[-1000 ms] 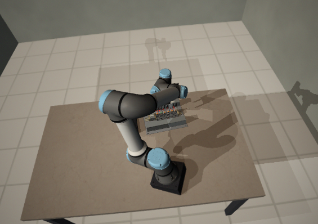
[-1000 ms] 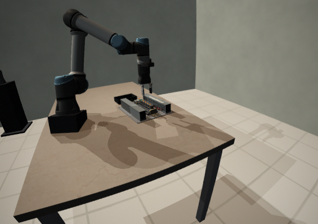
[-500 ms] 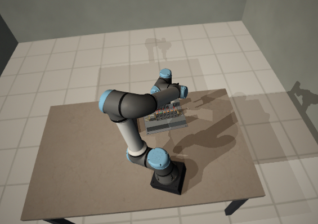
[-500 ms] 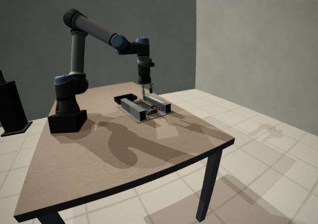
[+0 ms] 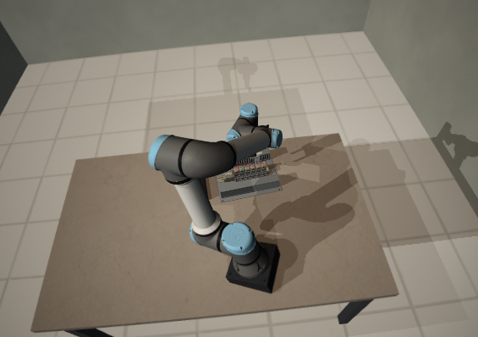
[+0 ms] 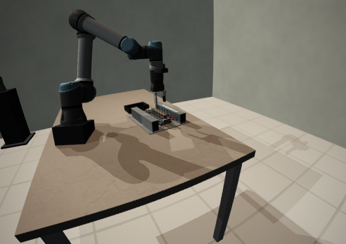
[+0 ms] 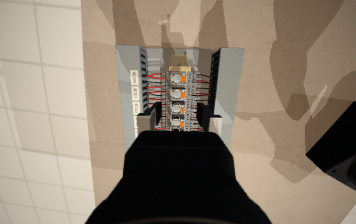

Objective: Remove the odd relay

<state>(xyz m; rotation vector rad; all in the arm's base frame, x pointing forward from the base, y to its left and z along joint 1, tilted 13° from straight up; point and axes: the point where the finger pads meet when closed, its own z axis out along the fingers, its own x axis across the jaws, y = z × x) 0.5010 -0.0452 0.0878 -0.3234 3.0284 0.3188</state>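
My gripper is now 90 mm above the relay, 70 mm to the right of it and 10 mm past it. Round my hand: black parts tray 310 mm to the left, 130 mm below, 90 mm behind; relay panel 110 mm below, 50 mm to the left, 10 mm behind.
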